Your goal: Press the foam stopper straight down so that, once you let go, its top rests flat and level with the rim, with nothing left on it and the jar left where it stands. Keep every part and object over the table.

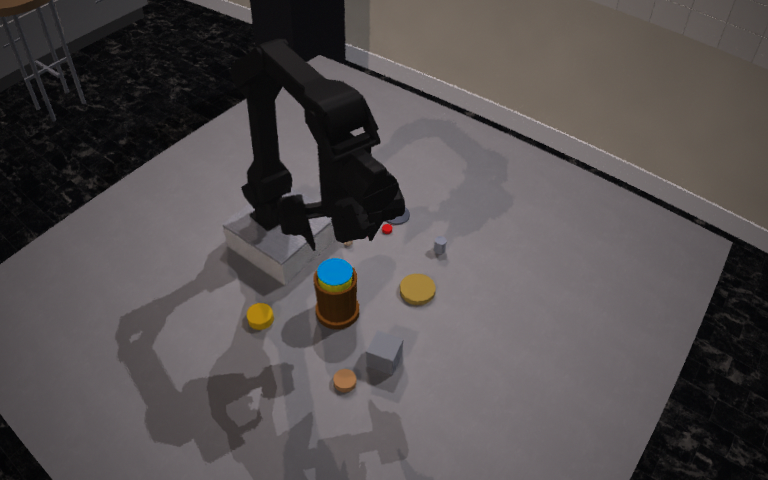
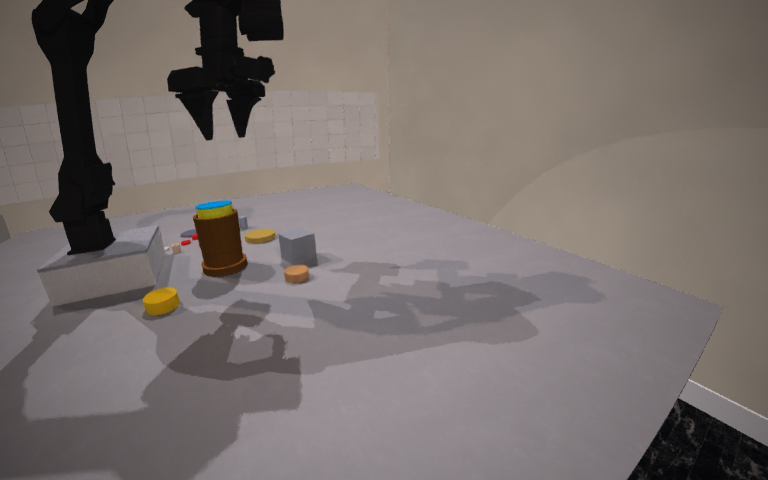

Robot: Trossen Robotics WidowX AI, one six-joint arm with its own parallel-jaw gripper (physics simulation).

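The foam stopper has a blue top and yellow sides. It sits in the mouth of the jar, and its top stands above the rim with a band of yellow showing. The brown jar stands upright on the table on its wider foot. My gripper is open and empty, its two fingertips pointing down. It hangs well above the stopper, apart from it. No object shows on top of the stopper.
A grey block, an orange disc, a yellow disc and a mustard disc lie around the jar. A small grey cylinder and a red piece lie farther back. The arm's base block is close by.
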